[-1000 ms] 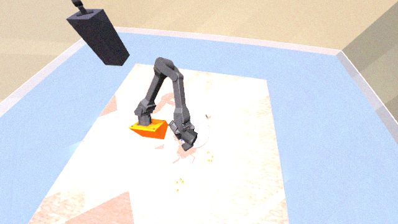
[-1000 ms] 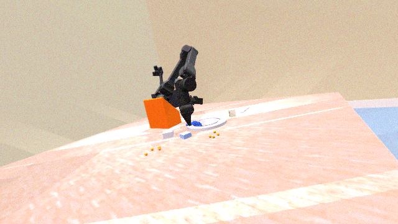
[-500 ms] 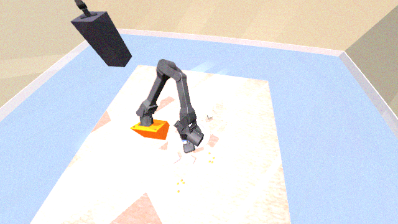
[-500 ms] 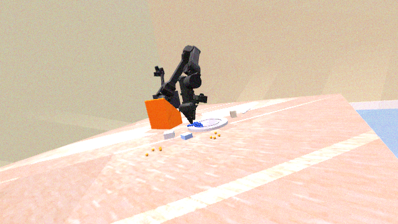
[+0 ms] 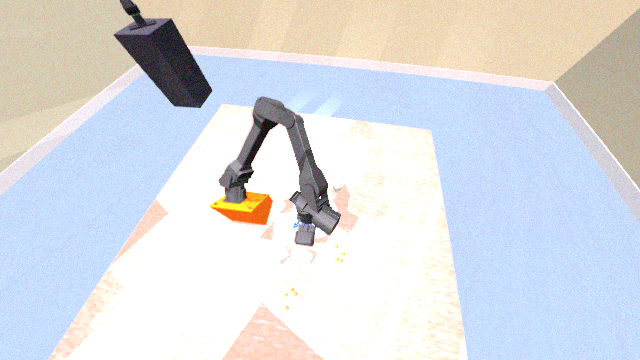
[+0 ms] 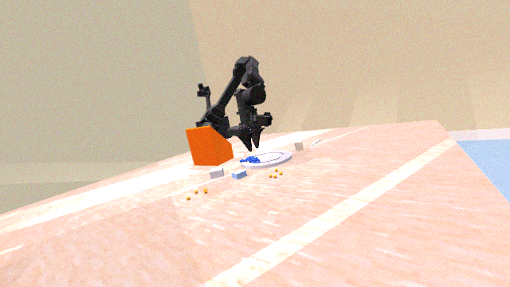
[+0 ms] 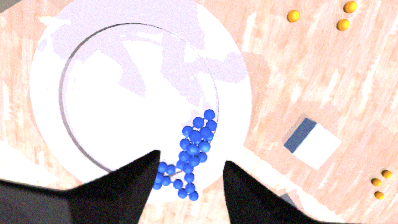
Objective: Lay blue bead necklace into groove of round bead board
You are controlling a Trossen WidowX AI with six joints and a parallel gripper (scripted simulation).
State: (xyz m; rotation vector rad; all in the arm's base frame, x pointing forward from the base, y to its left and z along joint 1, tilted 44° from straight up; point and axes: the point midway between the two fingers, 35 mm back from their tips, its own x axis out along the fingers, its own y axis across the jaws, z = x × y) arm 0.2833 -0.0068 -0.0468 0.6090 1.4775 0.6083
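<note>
Right now the round white bead board is 10 mm ahead of my gripper tip, 50 mm to the left of it and 50 mm below it. The rest, counted from my gripper tip: white block: 90 mm behind, 120 mm to the right, 50 mm below; light blue cube: 10 mm ahead, 120 mm to the right, 50 mm below; beige cube: 100 mm ahead, 190 mm to the left, 40 mm below.
</note>
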